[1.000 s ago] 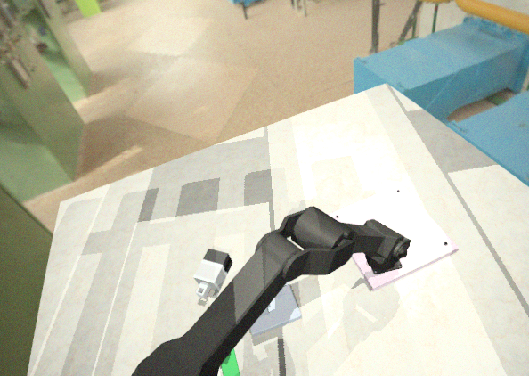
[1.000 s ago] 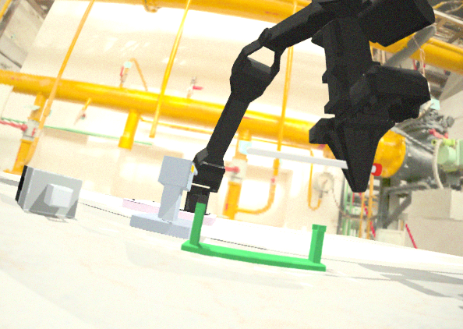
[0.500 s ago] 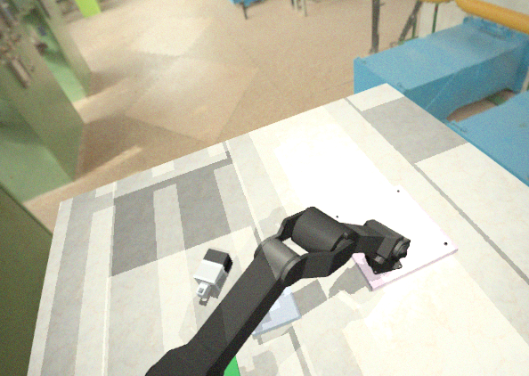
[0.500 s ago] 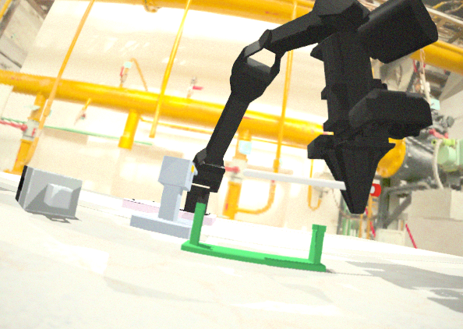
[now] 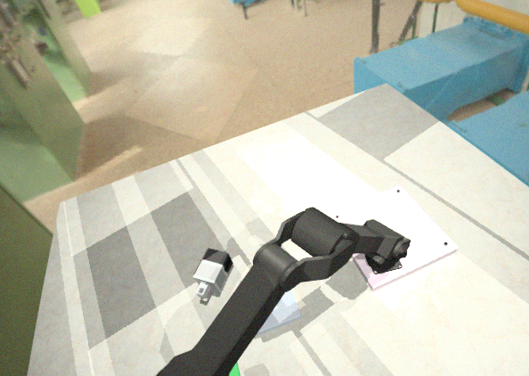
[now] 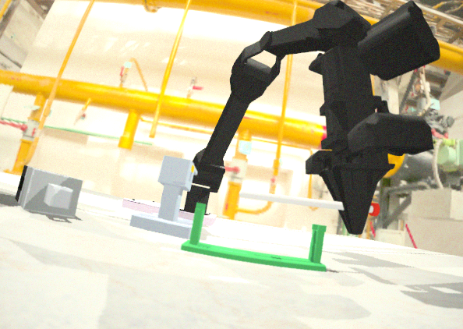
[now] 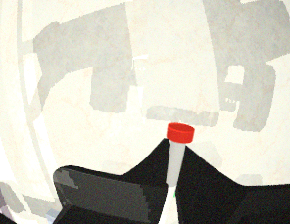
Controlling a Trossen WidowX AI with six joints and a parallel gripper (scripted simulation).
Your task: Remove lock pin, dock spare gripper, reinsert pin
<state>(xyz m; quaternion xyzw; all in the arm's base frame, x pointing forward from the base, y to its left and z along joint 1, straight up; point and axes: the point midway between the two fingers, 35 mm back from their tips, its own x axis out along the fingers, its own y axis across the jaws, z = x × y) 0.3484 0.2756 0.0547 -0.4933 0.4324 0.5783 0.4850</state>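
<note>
My gripper tip is 20 mm short of the green cradle, 100 mm to the left of it and 20 mm above it. The rest, counted from my gripper tip: spare gripper (50 mm ahead, 340 mm to the right, 20 mm below); grey mount (70 mm behind, 230 mm to the right, 10 mm above).
</note>
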